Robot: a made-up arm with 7 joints.
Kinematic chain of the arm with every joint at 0, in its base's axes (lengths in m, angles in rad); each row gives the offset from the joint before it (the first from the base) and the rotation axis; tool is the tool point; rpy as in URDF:
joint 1: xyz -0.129 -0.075 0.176 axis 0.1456 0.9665 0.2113
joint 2: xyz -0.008 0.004 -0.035 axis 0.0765 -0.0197 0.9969
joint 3: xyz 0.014 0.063 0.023 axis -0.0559 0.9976 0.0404
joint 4: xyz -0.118 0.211 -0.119 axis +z
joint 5: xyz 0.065 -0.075 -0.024 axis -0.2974 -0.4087 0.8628
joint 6: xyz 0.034 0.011 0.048 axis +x
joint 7: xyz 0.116 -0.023 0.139 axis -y
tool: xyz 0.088 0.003 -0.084 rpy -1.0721 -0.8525 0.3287
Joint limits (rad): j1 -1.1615..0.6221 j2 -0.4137..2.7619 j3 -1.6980..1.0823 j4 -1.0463..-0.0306 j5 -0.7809..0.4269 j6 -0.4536..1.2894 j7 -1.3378..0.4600
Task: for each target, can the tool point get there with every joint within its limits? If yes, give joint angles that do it. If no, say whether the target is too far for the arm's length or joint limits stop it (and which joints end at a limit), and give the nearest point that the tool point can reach.
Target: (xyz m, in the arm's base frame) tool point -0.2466 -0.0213 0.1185
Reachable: yes | joints 0.1738 1.3624 0.2032 -0.5473 0.0523 -0.2963 -0.8066
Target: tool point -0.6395 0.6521 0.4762
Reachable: no: too far | nearest point -0.3422 0.2219 0.2960 | short by 0.553 m
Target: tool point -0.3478 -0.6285 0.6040
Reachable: no: joint limits stop it (at a limit: joint 1, joint 4, joint 5, joint 6, joint 7) | nearest point -0.2520 -0.3575 0.3874 | short by 0.360 m
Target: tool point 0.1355 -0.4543 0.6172
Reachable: no: joint limits stop it (at a limit: joint 1, joint 4, joint 5, joint 6, joint 7) | nearest point 0.0156 -0.2744 0.4022 | short by 0.305 m
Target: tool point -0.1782 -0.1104 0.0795
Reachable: yes | joints 0.1685 2.3524 0.4320 -0.6002 -0.1782 0.2488 -0.6821
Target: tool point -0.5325 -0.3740 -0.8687
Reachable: no: too far | nearest point -0.2627 -0.1708 -0.1707 | short by 0.775 m
